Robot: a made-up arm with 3 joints. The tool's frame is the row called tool.
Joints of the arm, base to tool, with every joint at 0 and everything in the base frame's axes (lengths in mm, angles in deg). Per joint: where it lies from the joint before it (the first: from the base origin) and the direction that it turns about. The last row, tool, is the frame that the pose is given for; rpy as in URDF.
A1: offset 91 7 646 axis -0.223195 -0.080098 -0.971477
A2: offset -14 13 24 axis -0.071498 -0.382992 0.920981
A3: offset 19 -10 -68 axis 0.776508 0.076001 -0.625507
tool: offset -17 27 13 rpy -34.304 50.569 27.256
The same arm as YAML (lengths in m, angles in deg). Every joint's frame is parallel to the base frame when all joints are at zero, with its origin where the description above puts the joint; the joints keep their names.
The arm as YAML. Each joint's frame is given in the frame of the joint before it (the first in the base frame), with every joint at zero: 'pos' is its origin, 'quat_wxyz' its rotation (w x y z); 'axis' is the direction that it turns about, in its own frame. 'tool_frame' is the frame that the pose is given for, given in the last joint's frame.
length_unit: m
angle_unit: deg
joints:
  - joint: A1
    pos: [0.091, 0.007, 0.646]
    quat_wxyz: [1.0, 0.0, 0.0, 0.0]
    axis: [-0.223195, -0.080098, -0.971477]
  - joint: A2
    pos: [-0.014, 0.013, 0.024]
    quat_wxyz: [1.0, 0.0, 0.0, 0.0]
    axis: [-0.071498, -0.382992, 0.920981]
  - joint: A3
    pos: [0.019, -0.01, -0.068]
    quat_wxyz: [1.0, 0.0, 0.0, 0.0]
    axis: [0.776508, 0.076001, -0.625507]
tool_frame:
  pos: [-0.017, 0.027, 0.013]
  quat_wxyz: [0.809982, -0.355307, 0.333799, 0.325982]

